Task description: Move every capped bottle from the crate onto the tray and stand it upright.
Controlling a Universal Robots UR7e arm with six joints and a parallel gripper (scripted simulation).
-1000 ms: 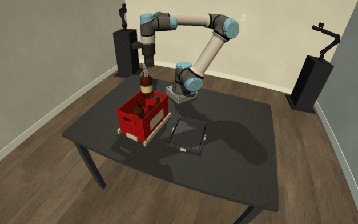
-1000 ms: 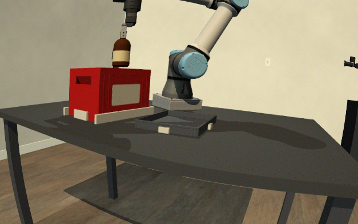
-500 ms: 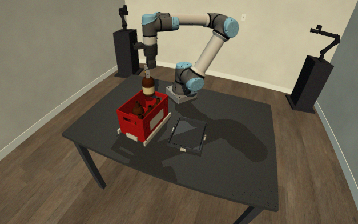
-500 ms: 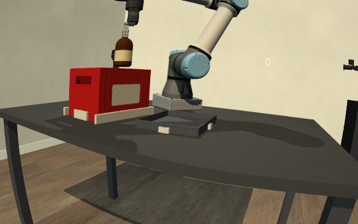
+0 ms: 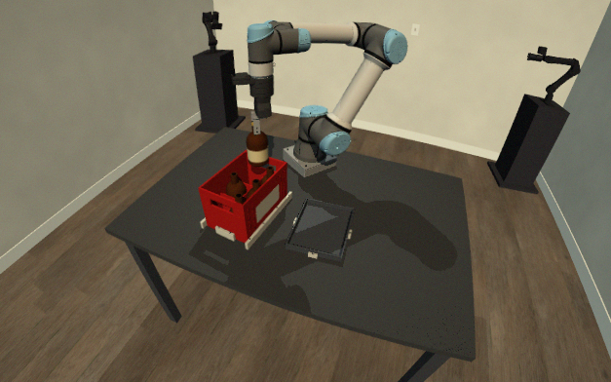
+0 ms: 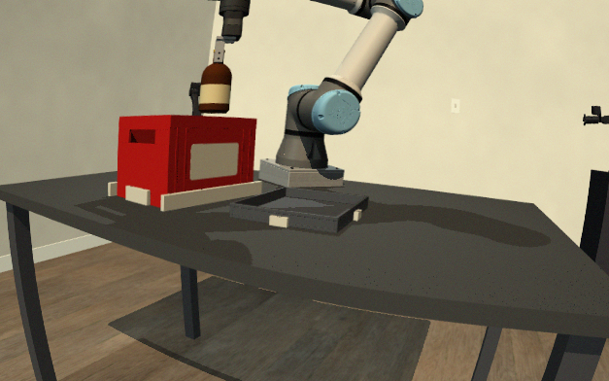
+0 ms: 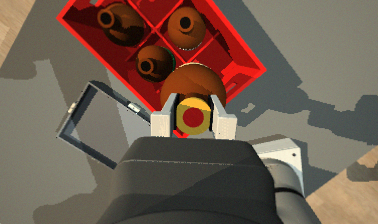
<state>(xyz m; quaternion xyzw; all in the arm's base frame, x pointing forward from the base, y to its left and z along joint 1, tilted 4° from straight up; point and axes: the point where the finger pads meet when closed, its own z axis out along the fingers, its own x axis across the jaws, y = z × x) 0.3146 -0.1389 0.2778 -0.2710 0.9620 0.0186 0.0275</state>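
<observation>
Now: hand 60 mm above the brown capped bottle. Round my hand: dark tray: 90 mm ahead, 260 mm to the left, 310 mm below; then red crate: 70 mm ahead, 30 mm to the right, 240 mm below.
</observation>
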